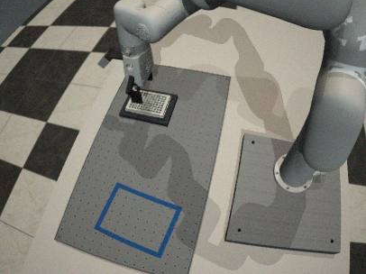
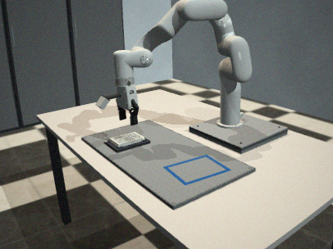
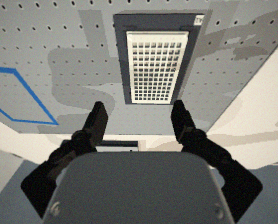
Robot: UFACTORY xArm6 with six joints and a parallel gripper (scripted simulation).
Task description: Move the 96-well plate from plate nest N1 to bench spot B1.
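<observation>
My gripper is now 20 mm to the left of the white 96-well plate and 90 mm above it. Also, from my hand: black plate nest N1 (20 mm to the right, 110 mm below).
</observation>
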